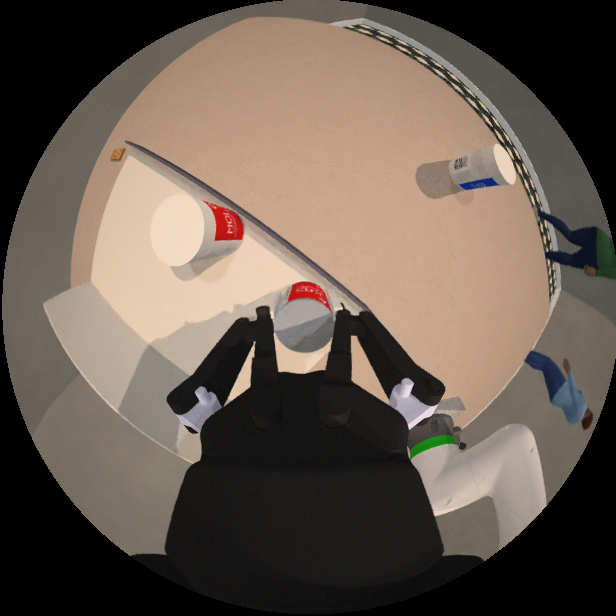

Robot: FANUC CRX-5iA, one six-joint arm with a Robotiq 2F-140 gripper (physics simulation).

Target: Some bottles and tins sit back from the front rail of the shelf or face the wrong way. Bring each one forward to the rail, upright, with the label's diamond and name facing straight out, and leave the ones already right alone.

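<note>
My gripper [302,316] is shut on a small tin with a red label [303,321]; both finger pads press its sides. The tin stands on the pale shelf board right at the grey front rail [247,221], its red label toward the rail. A second, wider tin with a red label [192,229] stands on the same board to the left, close behind the rail, its label facing the rail. A third tin with a blue label and a barcode [479,169] stands far off at the upper right on the tan surface beyond the rail.
A checkered strip [488,114] borders the tan surface at the upper right. The robot's white base with a green ring [459,459] is at the lower right. Two human figures [574,247] [560,390] are at the right edge. A small orange tag [118,153] lies at the rail's left end.
</note>
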